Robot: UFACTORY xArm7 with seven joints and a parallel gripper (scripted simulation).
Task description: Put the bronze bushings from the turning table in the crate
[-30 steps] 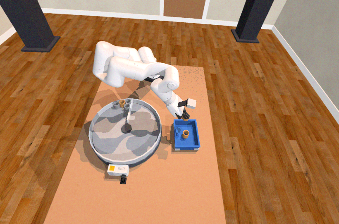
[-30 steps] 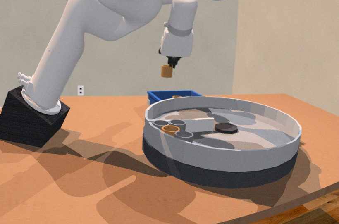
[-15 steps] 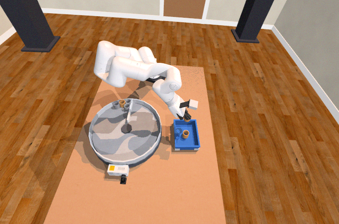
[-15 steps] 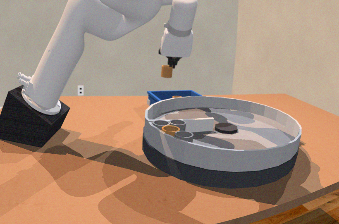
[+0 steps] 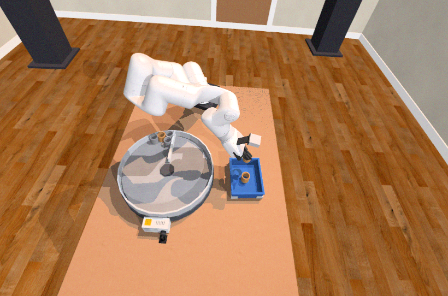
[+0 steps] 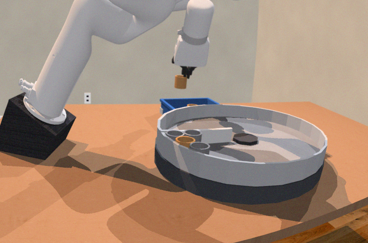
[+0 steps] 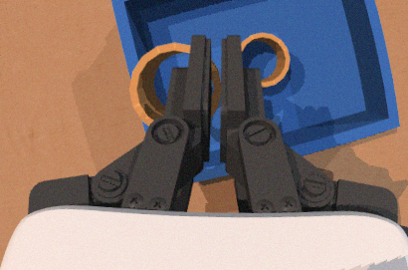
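Now: hand 30 mm short of the blue crate, 10 mm to the right of it and 140 mm above it. From my hand the other things lie so: grey turning table: 20 mm ahead, 360 mm to the right, 110 mm below.
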